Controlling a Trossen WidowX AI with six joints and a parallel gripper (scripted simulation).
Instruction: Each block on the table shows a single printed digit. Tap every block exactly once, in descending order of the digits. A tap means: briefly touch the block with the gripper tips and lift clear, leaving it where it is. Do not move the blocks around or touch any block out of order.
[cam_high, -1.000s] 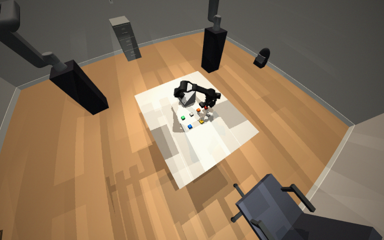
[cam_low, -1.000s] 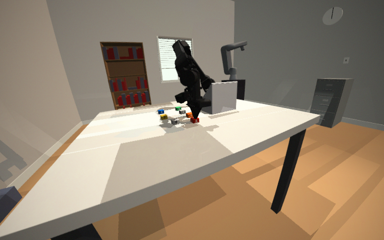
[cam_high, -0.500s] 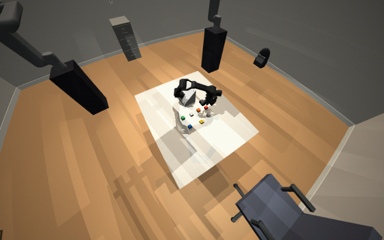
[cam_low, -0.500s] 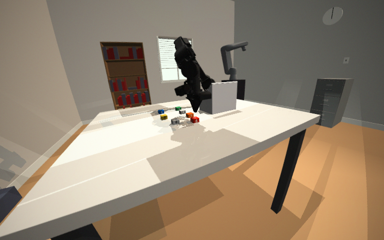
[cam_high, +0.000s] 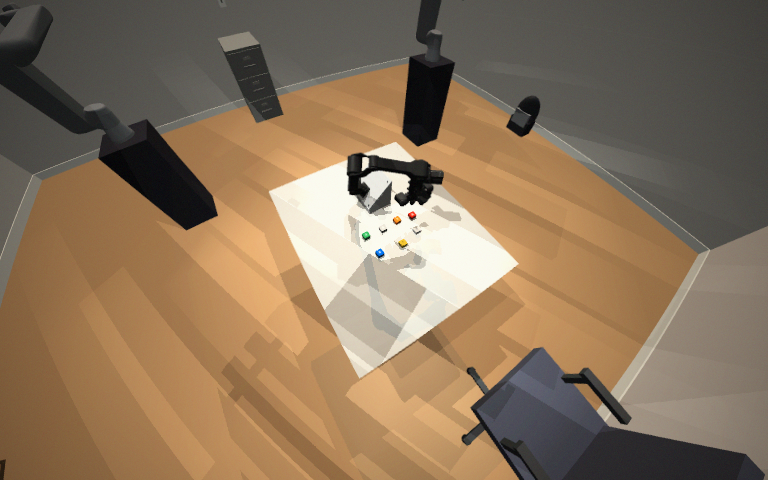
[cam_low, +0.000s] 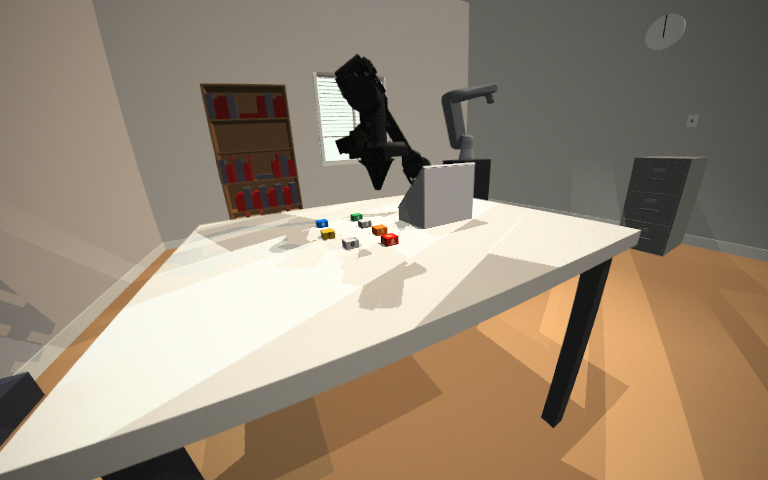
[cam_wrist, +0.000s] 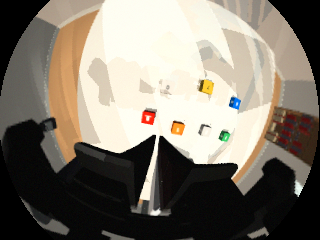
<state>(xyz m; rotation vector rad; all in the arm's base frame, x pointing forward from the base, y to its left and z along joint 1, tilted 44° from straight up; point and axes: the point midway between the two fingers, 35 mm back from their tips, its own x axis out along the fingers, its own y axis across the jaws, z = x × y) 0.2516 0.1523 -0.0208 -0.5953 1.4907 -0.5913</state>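
Right now my gripper tip is 24 cm to the left of the green block, 12 cm above it and 3 cm past it. Round my gripper tip: orange block: 12 cm below, 6 cm to the right, 3 cm behind; then white block: 12 cm below, 8 cm ahead, 1 cm to the right; then red block: 12 cm below, 3 cm to the left, 1 cm behind.
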